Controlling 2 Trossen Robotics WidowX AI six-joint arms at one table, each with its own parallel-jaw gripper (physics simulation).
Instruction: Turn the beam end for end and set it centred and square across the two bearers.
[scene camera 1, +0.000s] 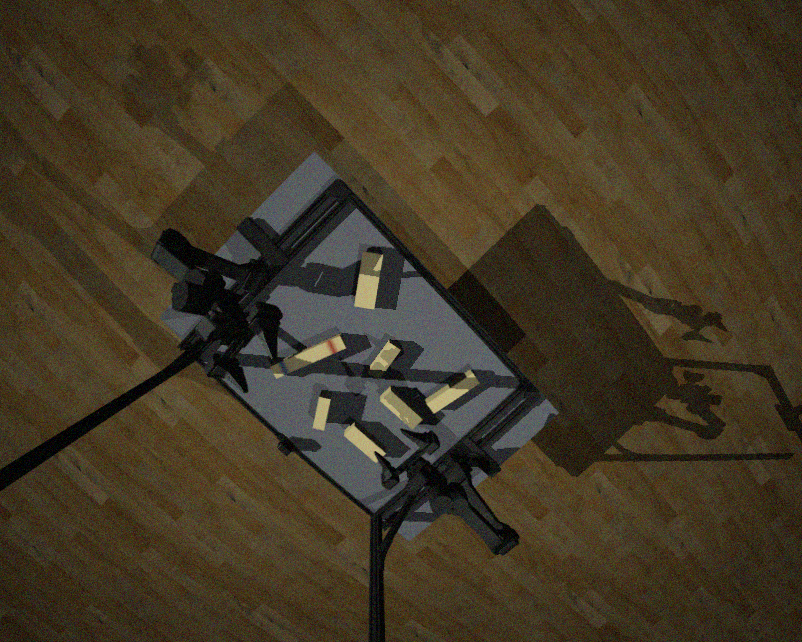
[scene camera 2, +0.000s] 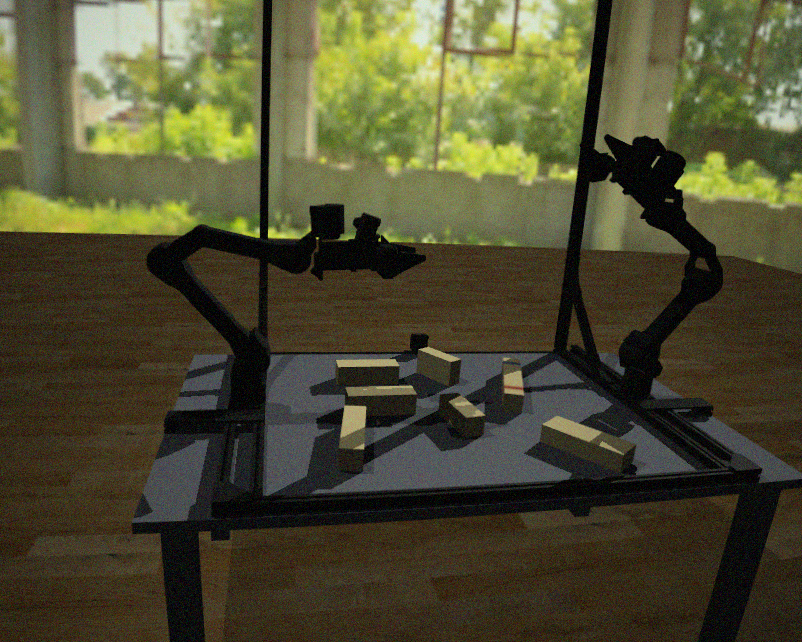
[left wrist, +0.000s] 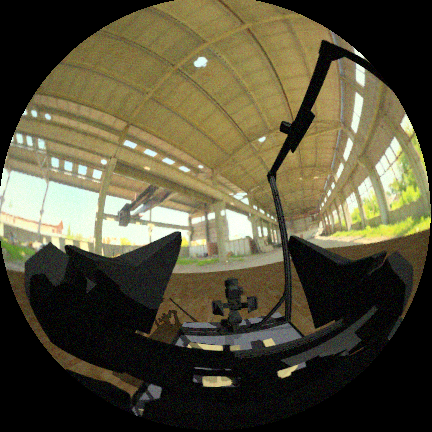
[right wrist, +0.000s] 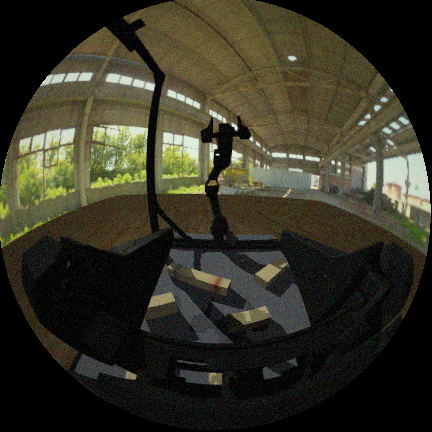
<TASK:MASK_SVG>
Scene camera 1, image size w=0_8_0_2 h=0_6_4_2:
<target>left gripper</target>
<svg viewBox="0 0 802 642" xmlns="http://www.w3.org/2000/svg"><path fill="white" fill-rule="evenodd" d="M215 301L211 310L204 316L195 331L205 343L217 341L219 345L227 345L228 348L223 354L214 354L204 367L207 377L226 378L243 393L248 393L248 385L243 368L239 367L239 361L235 356L257 335L269 357L276 361L278 329L283 314L276 305L256 301L247 313L243 312L237 305L227 306L220 300Z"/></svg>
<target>right gripper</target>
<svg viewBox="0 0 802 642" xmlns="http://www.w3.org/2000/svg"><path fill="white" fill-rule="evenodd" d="M401 428L400 431L419 447L416 452L396 469L378 452L375 451L374 454L382 467L382 486L388 490L392 489L400 482L399 475L406 471L409 480L405 490L412 496L415 496L419 488L428 484L436 474L436 469L422 455L425 453L432 455L440 448L440 442L433 431L417 433Z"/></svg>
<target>beam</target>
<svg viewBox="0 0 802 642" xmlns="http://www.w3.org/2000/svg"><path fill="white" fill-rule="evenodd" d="M342 333L273 363L270 368L277 379L345 349L347 344Z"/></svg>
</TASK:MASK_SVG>
